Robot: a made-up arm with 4 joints.
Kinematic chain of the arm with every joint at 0, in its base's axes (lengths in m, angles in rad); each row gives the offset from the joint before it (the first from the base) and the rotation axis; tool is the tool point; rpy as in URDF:
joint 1: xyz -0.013 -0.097 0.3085 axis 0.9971 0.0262 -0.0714
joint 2: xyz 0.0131 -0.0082 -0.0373 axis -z
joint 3: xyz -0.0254 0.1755 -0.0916 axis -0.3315 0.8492 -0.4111
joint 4: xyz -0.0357 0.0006 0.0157 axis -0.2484 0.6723 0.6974
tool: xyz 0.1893 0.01 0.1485 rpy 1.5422 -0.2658 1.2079
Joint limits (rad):
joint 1: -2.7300..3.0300
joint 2: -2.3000..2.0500
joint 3: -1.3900..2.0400
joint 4: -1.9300..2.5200
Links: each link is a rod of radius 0.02 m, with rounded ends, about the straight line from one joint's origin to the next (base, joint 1, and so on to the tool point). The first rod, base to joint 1, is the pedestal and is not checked.
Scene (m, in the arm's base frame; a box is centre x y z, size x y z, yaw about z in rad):
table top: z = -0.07
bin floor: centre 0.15 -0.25 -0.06 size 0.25 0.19 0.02 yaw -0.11
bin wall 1: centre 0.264 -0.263 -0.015 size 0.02 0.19 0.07 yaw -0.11
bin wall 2: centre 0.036 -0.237 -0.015 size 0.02 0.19 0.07 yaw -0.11
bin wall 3: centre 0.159 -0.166 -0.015 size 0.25 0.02 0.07 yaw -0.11
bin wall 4: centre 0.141 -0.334 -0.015 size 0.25 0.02 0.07 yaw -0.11
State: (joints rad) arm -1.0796 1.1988 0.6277 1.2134
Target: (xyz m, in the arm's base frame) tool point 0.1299 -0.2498 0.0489
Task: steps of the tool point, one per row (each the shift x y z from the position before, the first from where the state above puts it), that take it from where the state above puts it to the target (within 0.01 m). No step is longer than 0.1 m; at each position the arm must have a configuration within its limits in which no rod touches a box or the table.
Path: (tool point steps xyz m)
1: -0.0419 -0.0145 -0.0259
2: -0.0528 -0.0019 -0.0333
3: -0.0590 0.0148 -0.0313
4: -0.0592 0.0292 -0.0206

